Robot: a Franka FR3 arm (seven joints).
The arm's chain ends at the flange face. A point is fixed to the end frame.
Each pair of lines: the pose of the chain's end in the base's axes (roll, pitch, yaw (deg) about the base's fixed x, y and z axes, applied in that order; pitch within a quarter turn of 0, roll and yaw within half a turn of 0; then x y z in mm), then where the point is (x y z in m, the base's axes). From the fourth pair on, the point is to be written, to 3 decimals.
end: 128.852 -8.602 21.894 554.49 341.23 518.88
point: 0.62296 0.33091 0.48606
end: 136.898 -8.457 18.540 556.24 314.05 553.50
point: 0.62258 0.30574 0.51607
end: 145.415 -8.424 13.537 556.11 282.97 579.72
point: 0.62033 0.27595 0.53851
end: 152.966 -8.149 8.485 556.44 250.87 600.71
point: 0.619 0.245 0.557
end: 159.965 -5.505 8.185 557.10 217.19 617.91
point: 0.617 0.217 0.570
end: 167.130 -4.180 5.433 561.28 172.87 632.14
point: 0.619 0.176 0.582
